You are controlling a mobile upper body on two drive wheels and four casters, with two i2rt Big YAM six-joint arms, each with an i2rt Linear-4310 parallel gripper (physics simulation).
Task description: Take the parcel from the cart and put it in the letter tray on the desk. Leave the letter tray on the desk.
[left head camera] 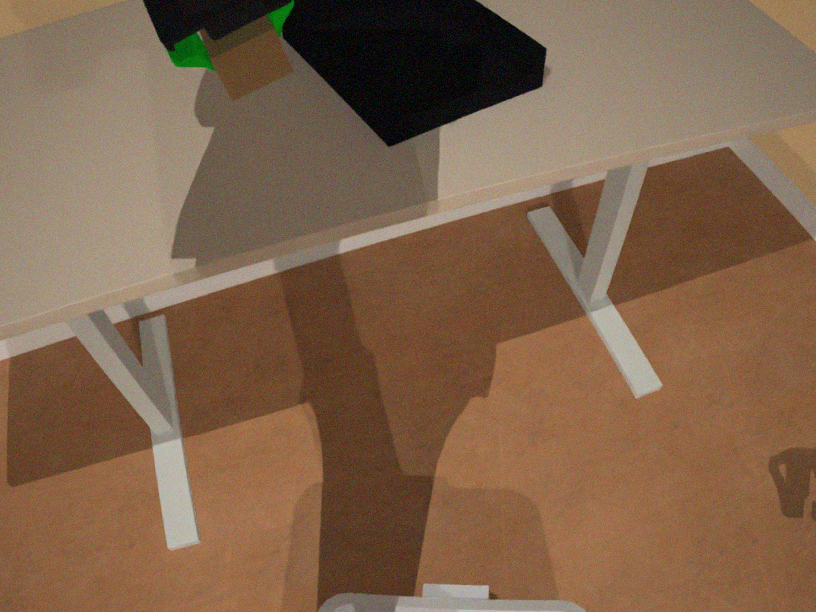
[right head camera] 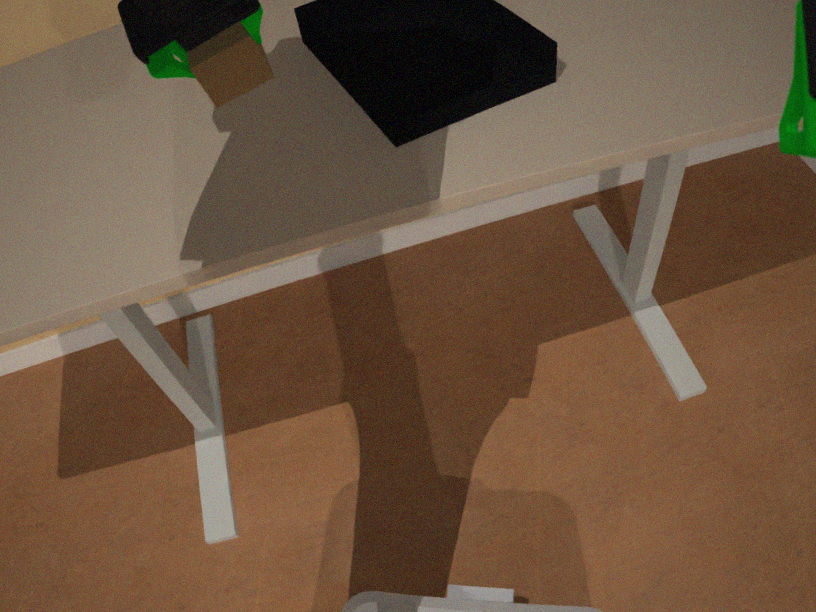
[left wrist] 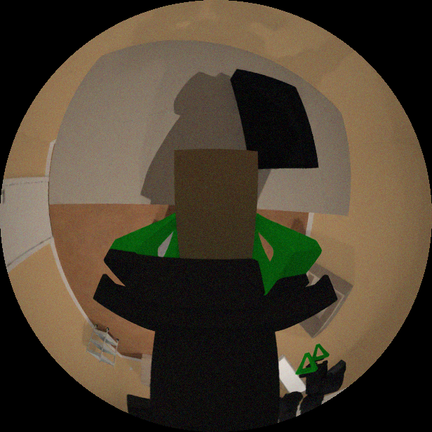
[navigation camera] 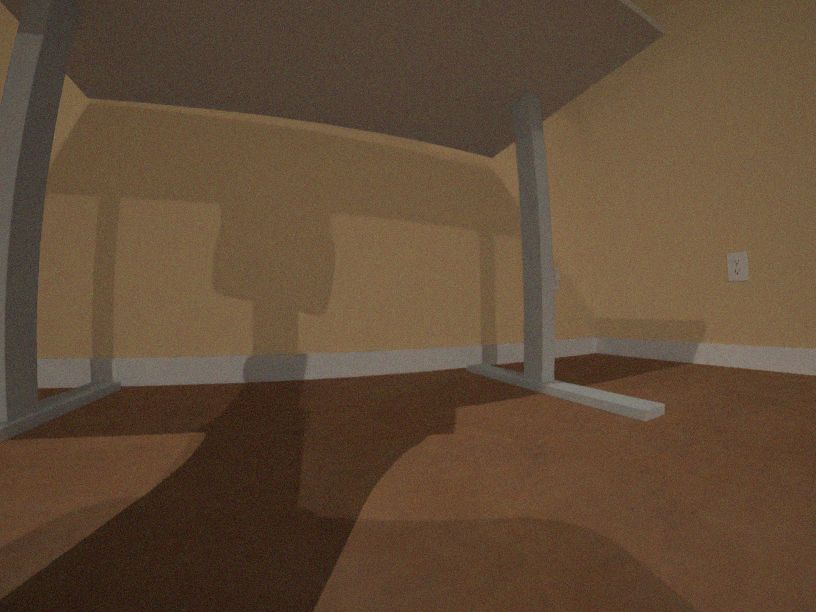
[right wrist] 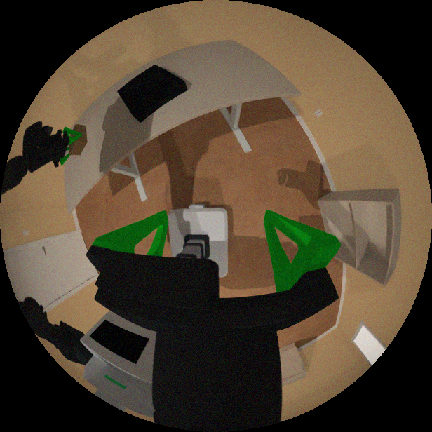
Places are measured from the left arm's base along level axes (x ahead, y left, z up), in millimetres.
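Where they show: left gripper, fingertip midpoint: (left head camera: 245, 48) (right head camera: 229, 56).
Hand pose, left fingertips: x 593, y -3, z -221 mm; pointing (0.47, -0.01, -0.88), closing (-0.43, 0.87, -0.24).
Things, the pixels of their top centre, and the offset from my left fingertips. Level surfaces: height alone.
- brown box-shaped parcel, top centre: (left head camera: 234, 9) (right head camera: 215, 19) dx +8, dy +5, dz +35 mm
- pale desk, surface height: dz -239 mm
- black letter tray, top centre: (right head camera: 414, 20) (left head camera: 402, 20) dx +357, dy -112, dz -174 mm
My left gripper (left head camera: 237, 36) (right head camera: 212, 44) (left wrist: 215, 215) (right wrist: 77, 141) is shut on the brown box-shaped parcel (left head camera: 253, 65) (right head camera: 230, 69) (left wrist: 216, 190) (right wrist: 80, 140). In the head views the parcel is held above the pale desk (left head camera: 98, 164) (right head camera: 98, 197) (left wrist: 110, 125) (right wrist: 220, 65), to the left of the black letter tray (left head camera: 428, 72) (right head camera: 428, 72) (left wrist: 277, 125) (right wrist: 152, 92). The tray sits on the desk; its inside is too dark to make out. My right gripper (right wrist: 215, 215) (left wrist: 312, 347) is open and empty, away from the desk; part of it shows at the right head view's right edge.
The desk has pale legs (left head camera: 609, 237) (right head camera: 652, 230) (navigation camera: 537, 250) in front of the robot base (left head camera: 454, 602) (right wrist: 215, 225). The cart (left wrist: 104, 346) is far off at the lower left of the left wrist view. A shelf unit (right wrist: 395, 225) stands at the right in the right wrist view.
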